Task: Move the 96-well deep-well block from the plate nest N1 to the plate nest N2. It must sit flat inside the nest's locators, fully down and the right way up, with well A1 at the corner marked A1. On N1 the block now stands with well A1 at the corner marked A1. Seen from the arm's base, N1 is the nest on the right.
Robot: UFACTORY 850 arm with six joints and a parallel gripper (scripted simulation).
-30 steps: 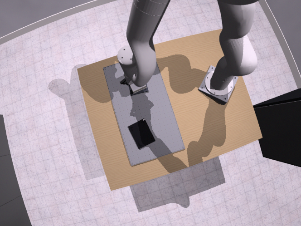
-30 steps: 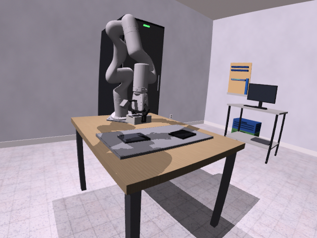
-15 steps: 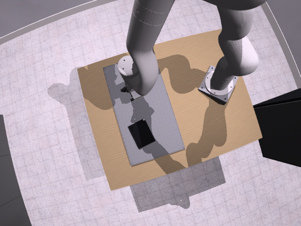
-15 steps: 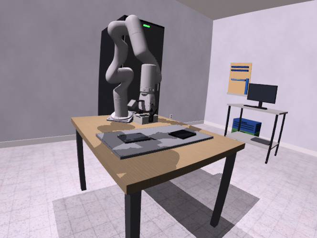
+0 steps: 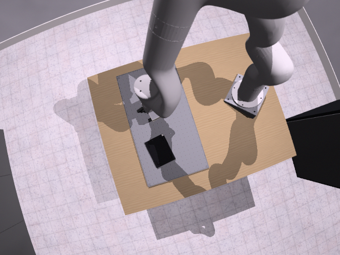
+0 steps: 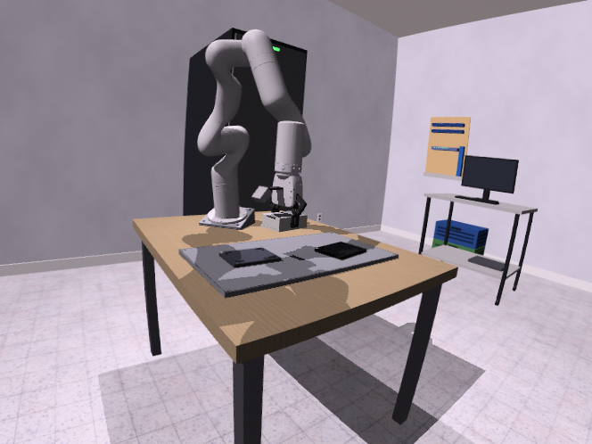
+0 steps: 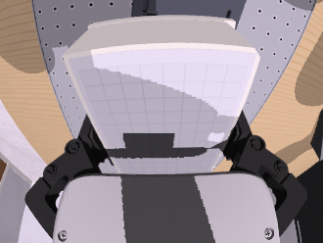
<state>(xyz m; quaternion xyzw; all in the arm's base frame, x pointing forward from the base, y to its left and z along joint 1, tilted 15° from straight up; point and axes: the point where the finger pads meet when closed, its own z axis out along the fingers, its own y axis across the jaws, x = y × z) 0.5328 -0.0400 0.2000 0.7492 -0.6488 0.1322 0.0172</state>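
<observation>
Right now my hand is 5 cm short of the plate nest N2, 23 cm to the right of it and 11 cm above it. Also, from my hand: plate nest N1: 3 cm behind, 11 cm to the right, 11 cm below; white deep-well block: right at my hand.
</observation>
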